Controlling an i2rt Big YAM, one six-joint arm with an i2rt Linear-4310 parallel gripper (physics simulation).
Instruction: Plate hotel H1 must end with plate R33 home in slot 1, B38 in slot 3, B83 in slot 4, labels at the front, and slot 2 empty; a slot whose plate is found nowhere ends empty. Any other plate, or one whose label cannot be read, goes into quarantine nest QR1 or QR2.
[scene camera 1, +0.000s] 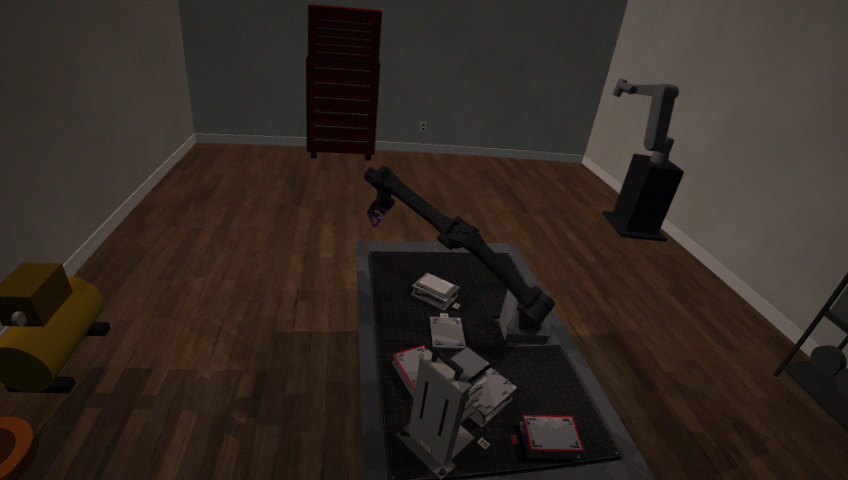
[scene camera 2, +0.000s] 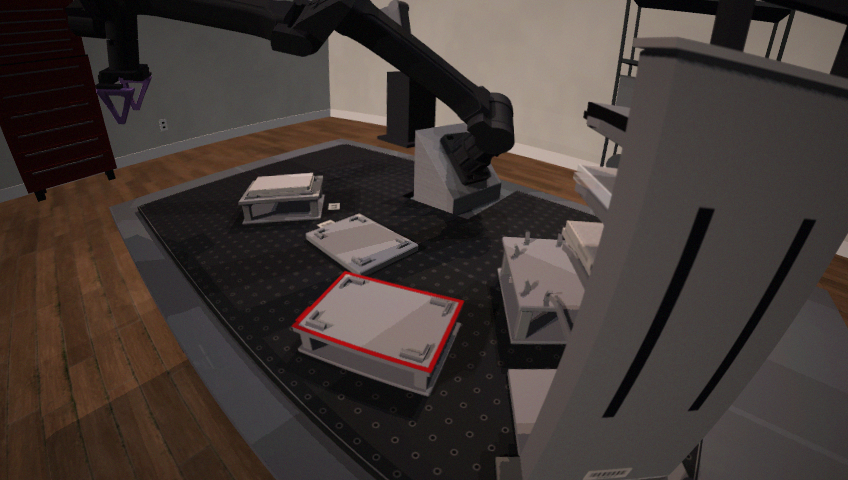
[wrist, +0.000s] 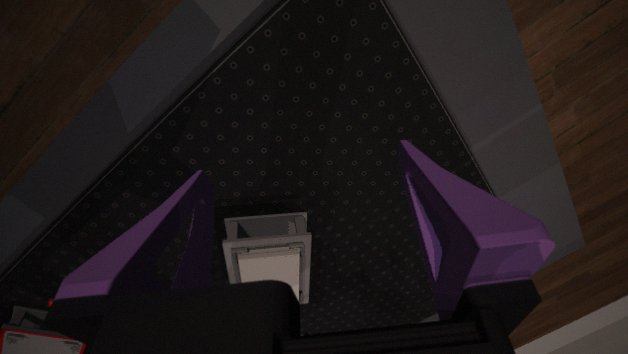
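Seen in the pictures: gripper, fingertip midpoint: (scene camera 1: 378, 220) (scene camera 2: 129, 116) (wrist: 301, 164); arm's base, link origin: (scene camera 1: 529, 314) (scene camera 2: 463, 159).
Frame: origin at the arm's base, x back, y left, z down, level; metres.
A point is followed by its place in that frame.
Observation:
My gripper (scene camera 1: 375, 222) {x -0.621, y -0.358, z -0.147 m} (scene camera 2: 129, 115) {x -0.621, y -0.358, z -0.147 m} (wrist: 301, 164) {x -0.621, y -0.358, z -0.147 m} is open and empty, pointing down high above the far end of the table. A white plate (scene camera 1: 437, 285) {x -0.352, y -0.158, z 0.018 m} (scene camera 2: 280, 184) {x -0.366, y -0.155, z 0.018 m} (wrist: 270, 267) {x -0.390, y -0.194, z 0.018 m} lies on a raised grey stand; its label is not readable. The plate hotel (scene camera 1: 434, 404) {x -0.395, y 0.543, z -0.128 m} (scene camera 2: 714, 297) {x -0.399, y 0.539, z -0.132 m} is a tall grey tower whose panel hides most of its slots. A pale shelf end (scene camera 2: 598, 183) {x -0.346, y 0.436, z -0.151 m} and a pale block (scene camera 2: 583, 240) {x -0.337, y 0.432, z -0.099 m} show beside its panel. One red-edged nest (scene camera 1: 410, 361) {x -0.449, y 0.245, z 0.042 m} (scene camera 2: 380, 321) {x -0.426, y 0.271, z 0.042 m} bears no plate. Another red-edged nest (scene camera 1: 552, 433) {x -0.020, y 0.492, z 0.042 m} stands at the near right, also without a plate.
A low grey nest (scene camera 1: 446, 333) {x -0.317, y 0.065, z 0.070 m} (scene camera 2: 363, 242) {x -0.314, y 0.070, z 0.070 m} with corner guides lies between the raised stand and the first red-edged nest. A grey stand with upright prongs (scene camera 2: 541, 267) {x -0.218, y 0.342, z 0.022 m} is beside the hotel. The arm's grey base block (scene camera 1: 511, 318) {x -0.072, y 0.015, z 0.014 m} (scene camera 2: 437, 172) {x -0.090, y 0.010, z 0.011 m} stands at the table's right side.

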